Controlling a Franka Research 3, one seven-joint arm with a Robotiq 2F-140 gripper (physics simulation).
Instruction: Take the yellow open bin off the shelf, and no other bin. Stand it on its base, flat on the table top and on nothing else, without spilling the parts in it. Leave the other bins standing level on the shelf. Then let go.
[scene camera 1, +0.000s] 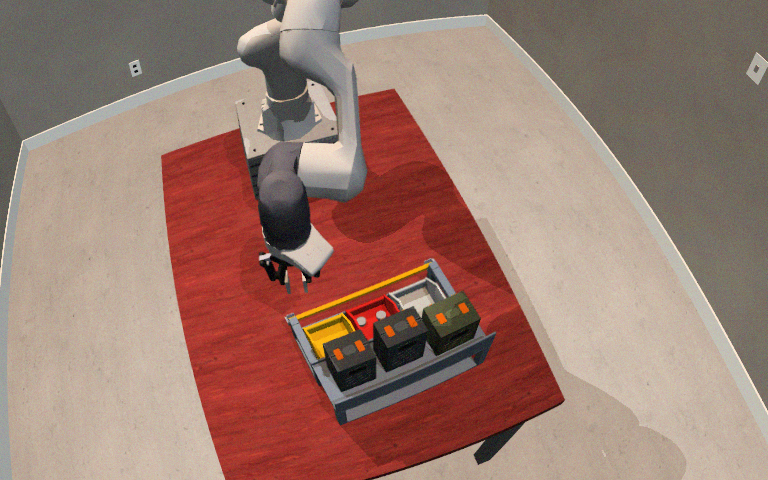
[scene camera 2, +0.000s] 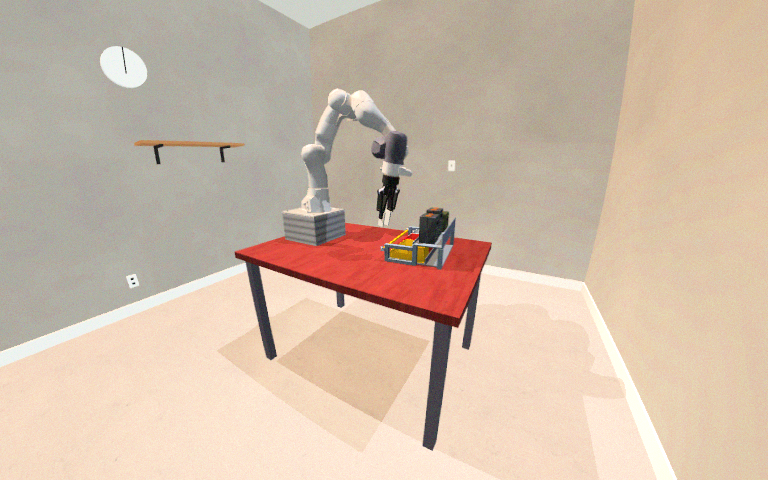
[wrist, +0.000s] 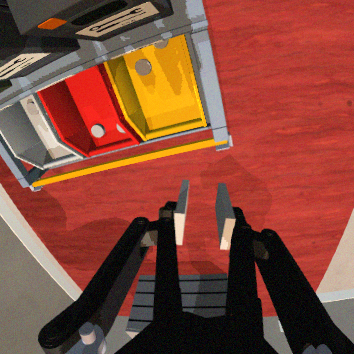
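The yellow open bin (scene camera 1: 330, 333) (scene camera 2: 400, 253) (wrist: 167, 95) stands on the grey shelf (scene camera 1: 373, 399) (scene camera 2: 440, 257) (wrist: 214, 90), at the end of its row. Round grey parts lie in it in the wrist view. The red bin (scene camera 1: 370, 318) (wrist: 90, 107) stands beside it with round parts inside, and the light grey bin (scene camera 1: 417, 295) (wrist: 37, 135) is beyond the red one. My gripper (scene camera 1: 297, 285) (scene camera 2: 385, 221) (wrist: 202, 193) is open part way and empty. It hangs above the table, outside the shelf's yellow front rail, apart from the bins.
Two black cases (scene camera 1: 350, 359) (scene camera 1: 400, 339) and a green case (scene camera 1: 451, 322) stand on the shelf behind the bins. The yellow rail (scene camera 1: 362, 291) (wrist: 130, 162) runs along the bins' front side. The red table top (scene camera 1: 237, 362) (scene camera 2: 339, 271) (wrist: 290, 100) extends around the shelf.
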